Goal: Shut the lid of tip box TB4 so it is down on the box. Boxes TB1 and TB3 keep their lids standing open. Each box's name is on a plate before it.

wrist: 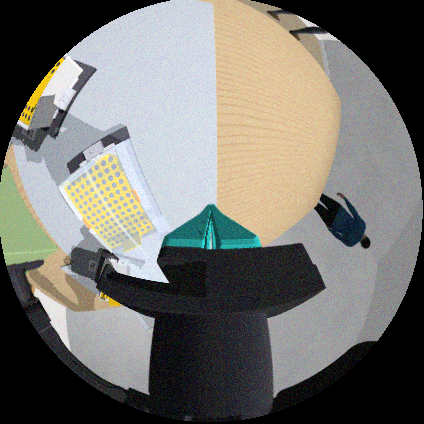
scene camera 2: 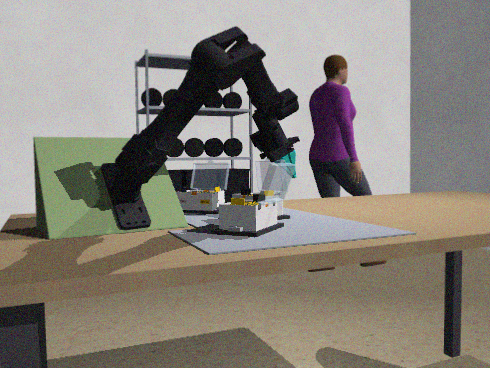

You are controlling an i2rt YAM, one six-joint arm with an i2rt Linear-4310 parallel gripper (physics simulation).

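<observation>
My gripper (scene camera 2: 293, 175) (wrist: 210, 209) is shut and empty, its teal fingertips beside the raised clear lid (scene camera 2: 280, 177) (wrist: 143, 180) of the nearest tip box (wrist: 71, 197). That lid leans over the yellow tips; whether the fingers touch it is unclear. The box's name plate (wrist: 93, 150) is not readable. In the scene view this box is largely hidden behind a white tip box (scene camera 2: 247, 216) at the front. A tip box (scene camera 2: 185, 201) at the back left has its clear lid (scene camera 2: 210, 176) standing open. Which box is TB1, TB3 or TB4 cannot be read.
In the wrist view, another tip box (wrist: 72, 72) is at the upper left, and a third (wrist: 82, 262) is partly hidden by my gripper body. The boxes stand on a grey mat (scene camera 2: 340, 232) (wrist: 175, 75) on the wooden table (scene camera 2: 430, 210) (wrist: 275, 125). A green slanted panel (scene camera 2: 105, 150) (wrist: 20, 220) stands left.
</observation>
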